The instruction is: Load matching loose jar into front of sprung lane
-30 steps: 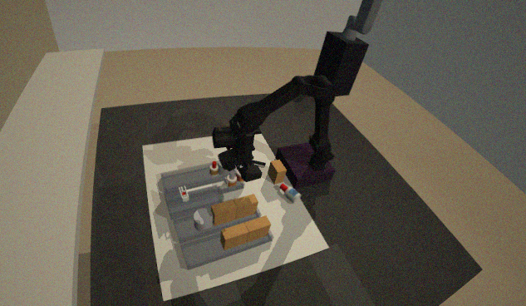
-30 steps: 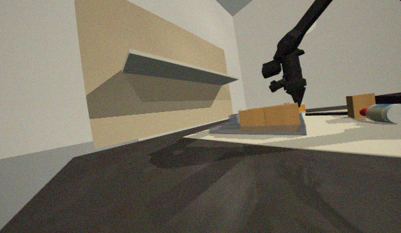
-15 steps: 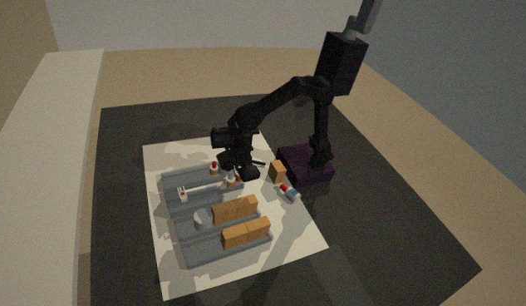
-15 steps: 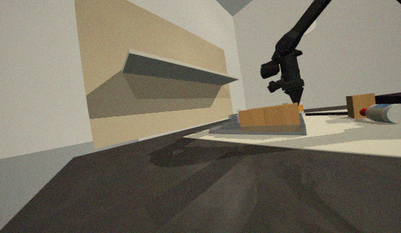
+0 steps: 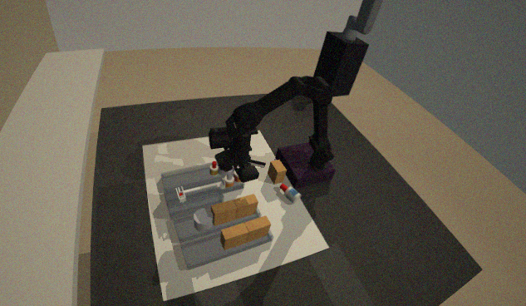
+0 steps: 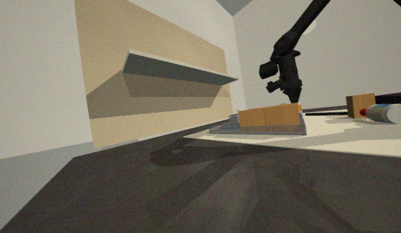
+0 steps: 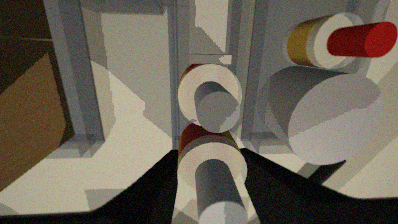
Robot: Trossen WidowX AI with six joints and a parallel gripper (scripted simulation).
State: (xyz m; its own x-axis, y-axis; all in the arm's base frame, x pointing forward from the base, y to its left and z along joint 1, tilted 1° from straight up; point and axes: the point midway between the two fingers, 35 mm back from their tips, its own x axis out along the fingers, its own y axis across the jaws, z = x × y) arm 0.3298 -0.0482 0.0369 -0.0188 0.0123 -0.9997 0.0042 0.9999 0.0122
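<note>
Right now my gripper tip is 10 cm to the left of the black stick, 9 cm past it and 5 cm above it. Round my gripper tip: white pusher rod (14 cm ahead, 3 cm to the left).
</note>
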